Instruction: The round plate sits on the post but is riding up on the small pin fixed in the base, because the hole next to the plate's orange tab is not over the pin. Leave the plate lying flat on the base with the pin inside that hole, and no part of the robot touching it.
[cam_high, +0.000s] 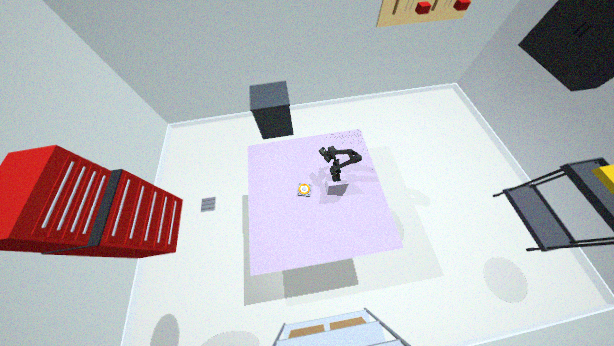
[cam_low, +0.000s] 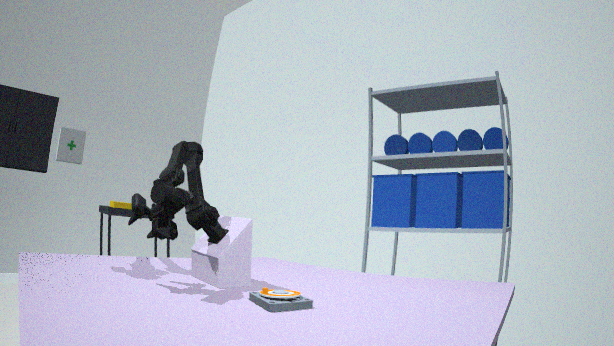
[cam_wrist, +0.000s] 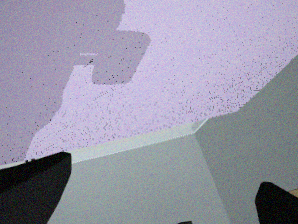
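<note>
Now: the grey base 370 mm ahead of my gripper tip, 270 mm to the left of it and 130 mm below it.
</note>
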